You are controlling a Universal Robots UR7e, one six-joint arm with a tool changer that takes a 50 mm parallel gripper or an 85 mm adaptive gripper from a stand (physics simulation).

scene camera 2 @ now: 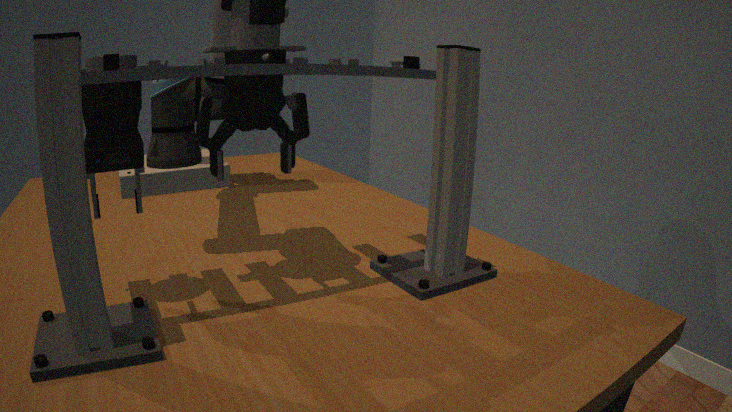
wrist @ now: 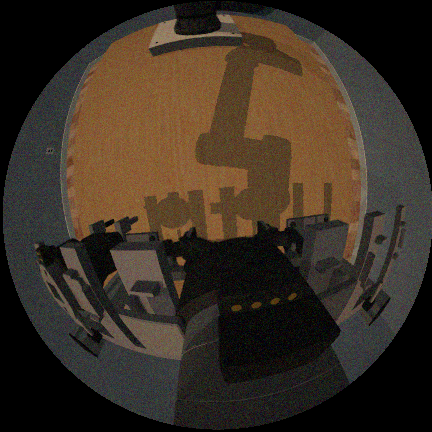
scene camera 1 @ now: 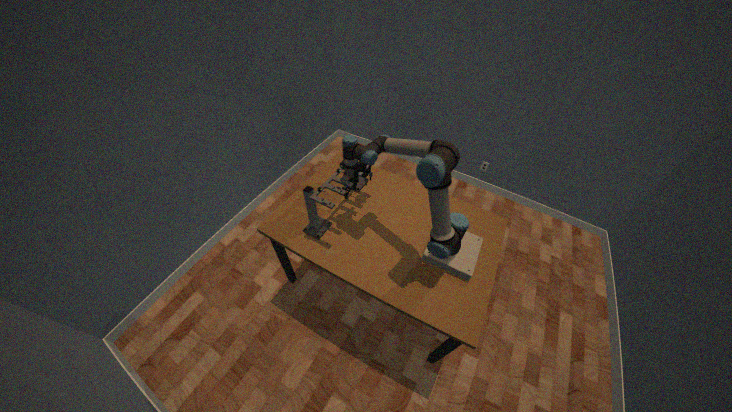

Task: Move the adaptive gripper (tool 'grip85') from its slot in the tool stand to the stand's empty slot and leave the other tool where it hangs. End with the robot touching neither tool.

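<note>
The adaptive gripper, black with two jointed fingers, is on my arm, upright and open with nothing between its fingers. It is at the middle slot of the grey tool stand, with brackets on both sides in the wrist view. Whether its weight rests on them I cannot tell. The parallel gripper hangs at the stand's left end in scene camera 2, apart from my tool. The right-hand slot in that view holds no tool. My arm hides the stand's far end in scene camera 1.
The stand's two posts rise from dark foot plates on the wooden table. The crossbar runs between them at tool height. The robot's pale base plate is at the table's other end.
</note>
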